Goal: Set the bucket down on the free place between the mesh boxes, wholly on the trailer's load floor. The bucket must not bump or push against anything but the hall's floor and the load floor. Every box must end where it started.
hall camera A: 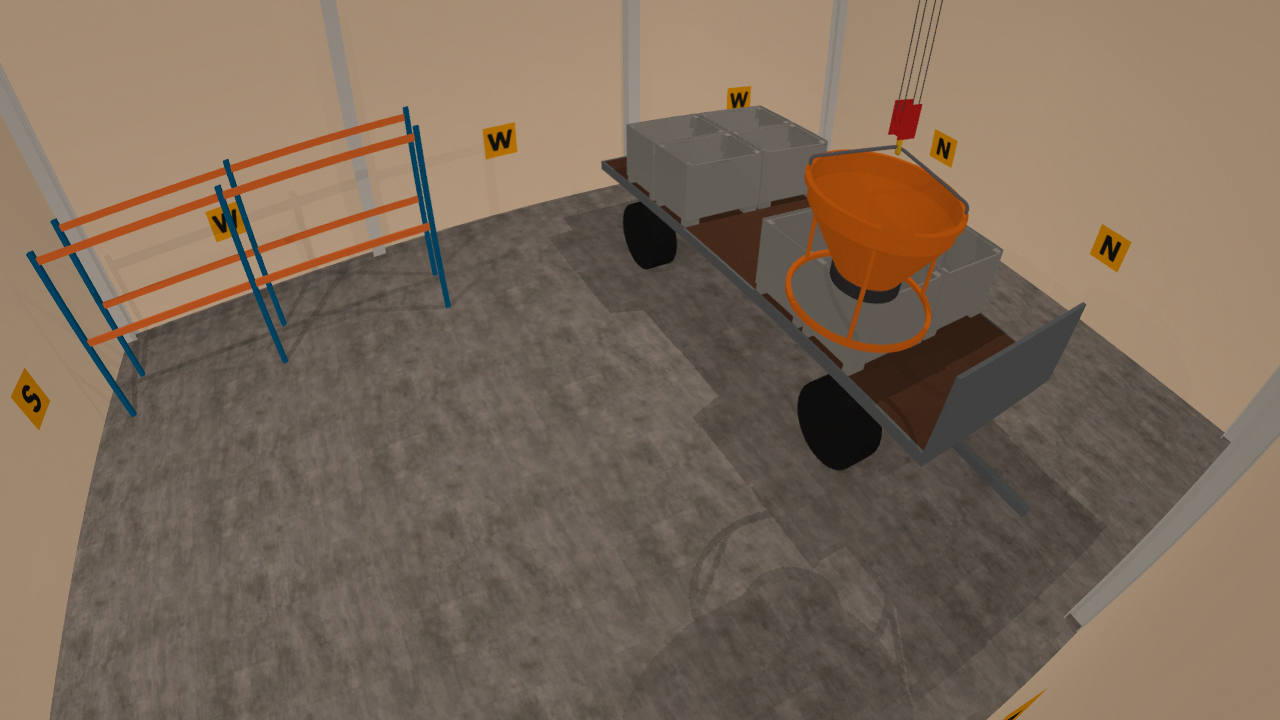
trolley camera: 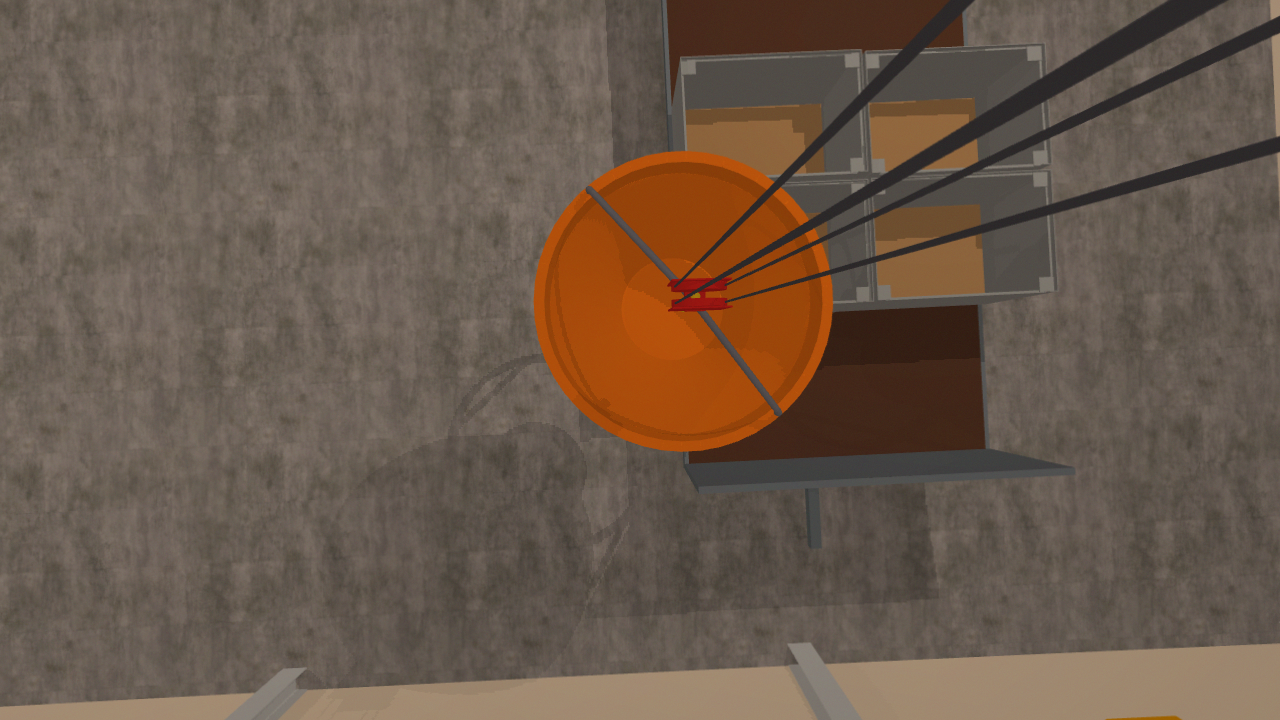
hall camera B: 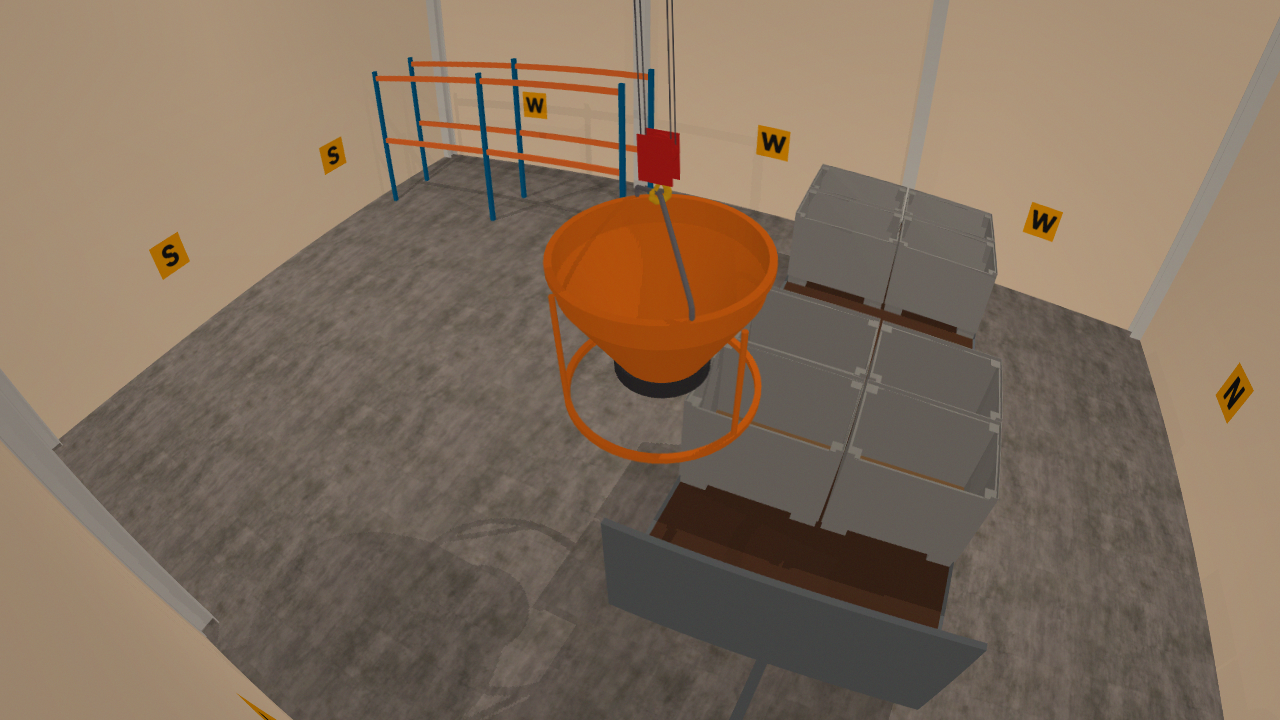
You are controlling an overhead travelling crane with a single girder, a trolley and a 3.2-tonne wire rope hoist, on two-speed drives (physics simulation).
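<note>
The orange bucket (hall camera A: 881, 214) (hall camera B: 662, 344) (trolley camera: 617, 358) hangs upright from my hook (hall camera A: 898, 146) (hall camera B: 660, 193) (trolley camera: 699, 294), which holds its grey bail. Seen from the trolley, the bucket overlaps the trailer's left edge and the near-left mesh box. Its foot ring shows in front of the near boxes in both hall views; its exact height over them is hard to tell. The near group of grey mesh boxes (hall camera A: 971, 268) (hall camera B: 904, 519) (trolley camera: 1015, 232) and the far group (hall camera A: 720, 179) (hall camera B: 939, 277) stand on the brown load floor (hall camera A: 729, 241) (trolley camera: 787, 22), with the free place between them.
The grey headboard (hall camera A: 1011, 380) (hall camera B: 769, 617) (trolley camera: 877, 471) rises at the trailer's near end, with the drawbar (hall camera A: 993, 479) (trolley camera: 812, 519) beyond it. A blue and orange rack (hall camera A: 251, 273) (hall camera B: 485, 147) stands by the W wall, away from the bucket.
</note>
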